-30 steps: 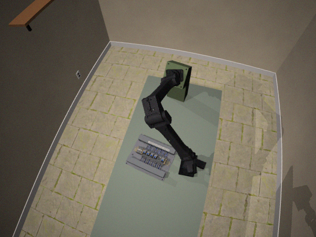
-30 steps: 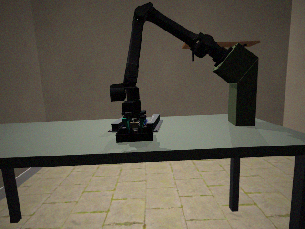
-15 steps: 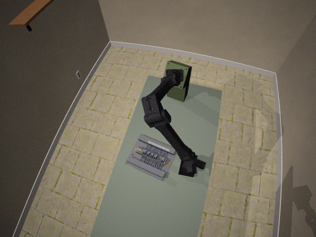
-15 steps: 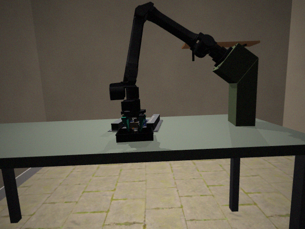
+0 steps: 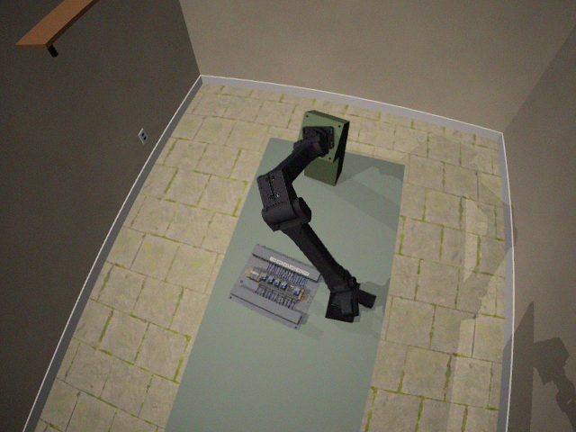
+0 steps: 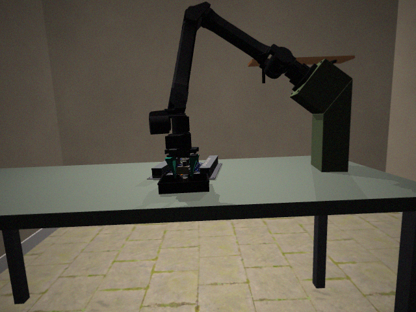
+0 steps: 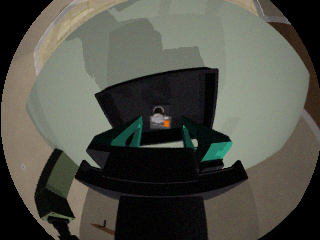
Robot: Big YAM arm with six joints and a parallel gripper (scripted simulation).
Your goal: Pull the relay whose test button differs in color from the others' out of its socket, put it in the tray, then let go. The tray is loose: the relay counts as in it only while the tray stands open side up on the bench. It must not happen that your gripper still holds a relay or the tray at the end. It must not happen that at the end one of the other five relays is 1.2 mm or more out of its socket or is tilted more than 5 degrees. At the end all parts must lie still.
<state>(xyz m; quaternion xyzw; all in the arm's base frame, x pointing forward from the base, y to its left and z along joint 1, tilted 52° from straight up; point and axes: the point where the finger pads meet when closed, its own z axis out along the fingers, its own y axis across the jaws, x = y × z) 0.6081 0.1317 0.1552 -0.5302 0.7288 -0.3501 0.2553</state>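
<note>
Right now the black tray is 30 mm below my hand. Also, from my hand: grey socket panel 90 mm behind, 260 mm to the right, 40 mm below.
</note>
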